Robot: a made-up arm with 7 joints.
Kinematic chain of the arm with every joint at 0, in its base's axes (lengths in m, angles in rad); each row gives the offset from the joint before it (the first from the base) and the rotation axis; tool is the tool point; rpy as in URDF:
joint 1: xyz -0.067 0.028 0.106 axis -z
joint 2: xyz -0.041 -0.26 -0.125 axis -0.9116 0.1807 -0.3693
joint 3: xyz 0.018 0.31 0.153 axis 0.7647 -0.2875 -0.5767
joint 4: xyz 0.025 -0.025 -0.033 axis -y
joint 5: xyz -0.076 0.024 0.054 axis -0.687 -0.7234 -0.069
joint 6: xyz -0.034 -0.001 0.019 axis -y
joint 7: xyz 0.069 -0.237 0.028 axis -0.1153 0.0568 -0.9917
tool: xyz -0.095 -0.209 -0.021 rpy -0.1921 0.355 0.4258
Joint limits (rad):
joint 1: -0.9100..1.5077
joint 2: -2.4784..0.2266
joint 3: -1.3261..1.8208
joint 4: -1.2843..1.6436
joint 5: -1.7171..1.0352
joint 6: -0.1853..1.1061
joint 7: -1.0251..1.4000
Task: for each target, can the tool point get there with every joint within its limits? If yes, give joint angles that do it. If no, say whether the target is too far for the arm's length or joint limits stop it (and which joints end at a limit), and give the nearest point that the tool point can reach.
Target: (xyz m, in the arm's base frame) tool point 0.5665 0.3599 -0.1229
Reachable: no: joint limits stop it (at a limit: joint 3, joint 5, joint 6, joint 7) | nearest point 0.4413 0.2943 -0.1055 | short by 0.142 m
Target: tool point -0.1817 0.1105 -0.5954
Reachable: no: joint limits stop it (at a limit: joint 2, joint 4, joint 5) | nearest point -0.1965 0.1211 -0.4286 | short by 0.168 m
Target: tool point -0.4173 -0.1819 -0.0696
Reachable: yes | joints -0.2885 -0.4291 1.4533 -0.5424 0.6264 0.5556 0.3660
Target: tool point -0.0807 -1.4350 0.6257
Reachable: no: too far | nearest point -0.0765 -0.9855 0.3863 | short by 0.509 m
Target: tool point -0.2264 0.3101 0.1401
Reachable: yes | joints 1.2035 -1.4866 0.7883 1.0231 0.1795 0.5222 1.0540
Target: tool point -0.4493 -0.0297 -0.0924
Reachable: yes | joints 0.3522 -0.7951 0.6929 0.3411 0.0908 0.2637 0.4045
